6 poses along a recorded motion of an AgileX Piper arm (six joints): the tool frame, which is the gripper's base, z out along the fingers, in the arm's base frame.
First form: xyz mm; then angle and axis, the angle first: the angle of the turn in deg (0 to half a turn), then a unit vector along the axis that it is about.
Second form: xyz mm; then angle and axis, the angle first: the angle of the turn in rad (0 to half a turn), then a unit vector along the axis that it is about. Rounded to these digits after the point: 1 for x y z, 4 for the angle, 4 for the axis.
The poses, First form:
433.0 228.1 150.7 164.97 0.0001 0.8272 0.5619
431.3 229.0 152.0 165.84 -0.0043 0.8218 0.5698
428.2 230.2 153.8 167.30 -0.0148 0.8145 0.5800
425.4 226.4 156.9 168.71 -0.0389 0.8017 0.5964
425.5 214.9 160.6 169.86 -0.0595 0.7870 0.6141
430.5 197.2 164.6 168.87 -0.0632 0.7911 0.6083
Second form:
433.0 228.1 150.7 2.8793 0.0001 0.8272 0.5619
431.3 229.0 152.0 2.8945 -0.0043 0.8218 0.5698
428.2 230.2 153.8 2.9199 -0.0148 0.8145 0.5800
425.4 226.4 156.9 2.9445 -0.0389 0.8017 0.5964
425.5 214.9 160.6 2.9646 -0.0595 0.7870 0.6141
430.5 197.2 164.6 2.9473 -0.0632 0.7912 0.6083

